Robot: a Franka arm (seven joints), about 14 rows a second.
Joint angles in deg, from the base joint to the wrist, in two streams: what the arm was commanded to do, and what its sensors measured. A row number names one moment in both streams.
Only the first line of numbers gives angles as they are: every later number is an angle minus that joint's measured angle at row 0.
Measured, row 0:
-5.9 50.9 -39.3 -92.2 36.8 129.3 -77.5
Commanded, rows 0 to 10:
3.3 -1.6 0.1 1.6 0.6 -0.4 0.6
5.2 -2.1 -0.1 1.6 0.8 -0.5 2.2
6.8 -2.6 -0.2 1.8 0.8 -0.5 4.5
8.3 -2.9 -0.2 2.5 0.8 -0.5 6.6
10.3 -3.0 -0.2 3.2 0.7 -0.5 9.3
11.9 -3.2 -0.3 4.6 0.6 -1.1 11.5
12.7 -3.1 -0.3 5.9 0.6 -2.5 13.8
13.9 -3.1 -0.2 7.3 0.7 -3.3 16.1
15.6 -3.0 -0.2 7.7 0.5 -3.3 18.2
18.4 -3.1 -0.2 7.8 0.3 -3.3 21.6
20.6 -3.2 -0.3 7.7 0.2 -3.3 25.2
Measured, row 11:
17.3 -2.5 0.1 7.8 0.1 -2.3 20.1
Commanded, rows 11 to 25:
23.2 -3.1 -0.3 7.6 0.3 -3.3 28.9
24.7 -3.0 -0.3 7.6 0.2 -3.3 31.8
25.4 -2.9 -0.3 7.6 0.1 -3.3 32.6
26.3 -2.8 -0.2 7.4 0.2 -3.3 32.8
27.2 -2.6 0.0 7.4 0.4 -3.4 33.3
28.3 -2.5 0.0 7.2 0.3 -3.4 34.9
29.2 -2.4 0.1 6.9 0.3 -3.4 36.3
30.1 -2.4 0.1 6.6 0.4 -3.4 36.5
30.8 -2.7 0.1 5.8 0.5 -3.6 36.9
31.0 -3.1 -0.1 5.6 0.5 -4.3 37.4
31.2 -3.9 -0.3 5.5 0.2 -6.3 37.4
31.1 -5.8 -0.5 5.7 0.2 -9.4 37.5
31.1 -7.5 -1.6 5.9 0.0 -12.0 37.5
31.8 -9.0 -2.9 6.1 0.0 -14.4 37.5
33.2 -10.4 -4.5 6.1 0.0 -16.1 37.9
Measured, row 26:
31.3 -5.2 -2.1 7.3 0.1 -11.6 37.1
